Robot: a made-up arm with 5 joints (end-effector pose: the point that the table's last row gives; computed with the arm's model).
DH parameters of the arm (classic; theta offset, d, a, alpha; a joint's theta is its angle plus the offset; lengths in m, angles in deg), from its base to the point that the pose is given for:
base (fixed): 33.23 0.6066 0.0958 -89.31
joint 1: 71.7 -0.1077 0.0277 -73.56
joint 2: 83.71 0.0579 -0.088 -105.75
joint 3: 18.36 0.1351 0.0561 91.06
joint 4: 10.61 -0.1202 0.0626 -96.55
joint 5: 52.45 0 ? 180
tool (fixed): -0.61 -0.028 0 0
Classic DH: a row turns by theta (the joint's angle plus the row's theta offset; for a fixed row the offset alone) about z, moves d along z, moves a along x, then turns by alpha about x.
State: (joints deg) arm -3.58 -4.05 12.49 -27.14 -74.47
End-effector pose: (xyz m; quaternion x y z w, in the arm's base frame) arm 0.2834 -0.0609 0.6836 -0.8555 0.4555 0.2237 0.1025
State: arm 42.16 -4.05 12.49 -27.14 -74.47
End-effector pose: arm 0.3031 -0.0465 0.5823 0.7395 -0.4967 -0.3877 0.2368
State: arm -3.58 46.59 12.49 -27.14 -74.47
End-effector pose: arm 0.2560 -0.0011 0.7116 0.7676 -0.6167 0.0796 0.1553
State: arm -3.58 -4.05 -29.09 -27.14 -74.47
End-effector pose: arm 0.1890 -0.1851 0.6456 -0.6221 0.7272 0.2636 0.1209
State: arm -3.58 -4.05 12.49 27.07 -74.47
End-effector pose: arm 0.2411 -0.0694 0.8156 -0.8152 0.5301 -0.2314 0.0290
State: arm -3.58 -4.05 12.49 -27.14 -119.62
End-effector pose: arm 0.2155 -0.0773 0.6989 -0.6151 0.7491 0.2459 0.0088
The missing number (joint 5, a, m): 0.0932
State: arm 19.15 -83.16 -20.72 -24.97 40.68
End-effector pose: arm 0.3364 -0.0604 0.5377 -0.5750 -0.2056 0.2409 0.7543
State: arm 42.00 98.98 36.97 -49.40 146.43
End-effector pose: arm 0.1150 0.0783 0.4054 -0.1983 -0.6277 0.7180 0.2262
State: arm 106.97 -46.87 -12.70 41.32 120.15
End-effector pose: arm 0.2457 -0.0263 0.5082 -0.3574 -0.5396 0.6851 0.3343
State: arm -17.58 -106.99 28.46 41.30 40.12
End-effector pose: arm 0.3139 -0.2166 0.7545 -0.5306 -0.4006 -0.4988 0.5560
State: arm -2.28 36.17 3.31 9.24 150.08
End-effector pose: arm 0.1490 0.1151 0.6781 0.3082 0.8786 -0.2913 0.2194
